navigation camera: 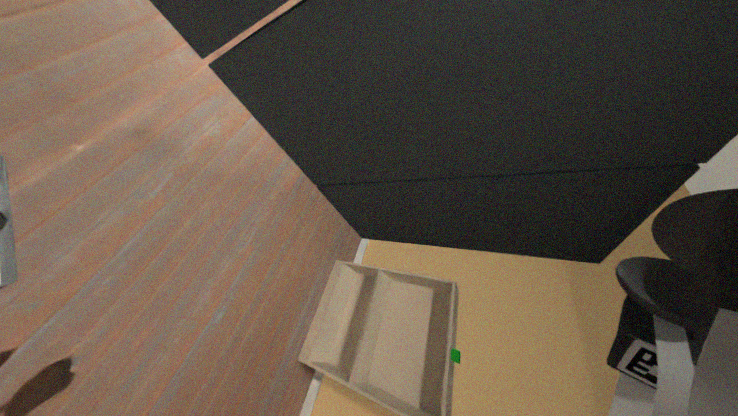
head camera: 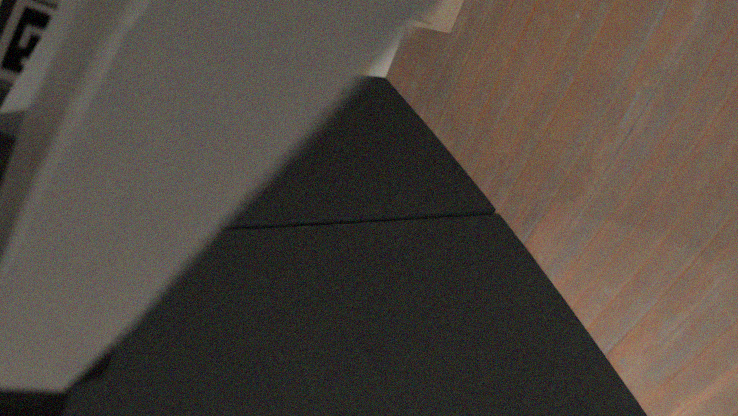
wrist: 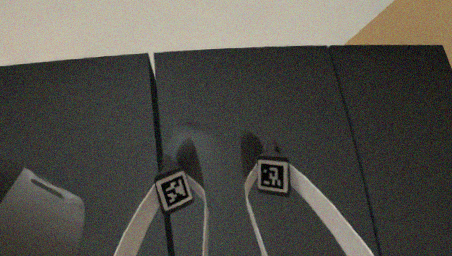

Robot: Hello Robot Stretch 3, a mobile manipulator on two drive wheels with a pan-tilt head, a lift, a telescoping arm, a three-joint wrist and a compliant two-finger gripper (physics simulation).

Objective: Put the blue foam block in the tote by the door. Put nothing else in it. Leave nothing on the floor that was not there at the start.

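Places are measured from the robot's base along level axes (x ahead, y left, z up), in metres.
Where they show: gripper, between the fingertips: [navigation camera: 719,235].
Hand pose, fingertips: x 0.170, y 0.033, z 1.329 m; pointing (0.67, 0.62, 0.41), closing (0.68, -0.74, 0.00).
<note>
After its pixels a point has its place.
The blue foam block and the tote by the door do not show in these views. My gripper [navigation camera: 666,256] [wrist: 219,152] @(x 0.171, y 0.033, z 1.329 m) is open, with nothing between its fingertips. In the wrist view it is in front of tall dark panels [wrist: 250,90]. In the navigation view it is at the right edge, partly cut off by the frame. In the head view a large blurred grey part of the robot covers the left side and hides what is behind it.
A pale open shelf unit [navigation camera: 441,330] @(x 1.584, y -0.944, z 0.961 m) stands against the yellow wall [navigation camera: 527,330] @(x 1.713, y -0.846, z 1.483 m), with a small green block [navigation camera: 455,356] @(x 1.345, y -0.928, z 1.085 m) on top. Dark panels [head camera: 361,310] @(x 1.059, y 0.341, z 0.696 m) [navigation camera: 465,103] @(x 0.953, y 0.423, z 1.160 m) border the wooden floor [head camera: 620,155] @(x 0.788, y -0.048, z 0.000 m) [navigation camera: 180,248] @(x 0.422, y -0.178, z 0.000 m). A grey part [wrist: 55,215] shows lower left in the wrist view.
</note>
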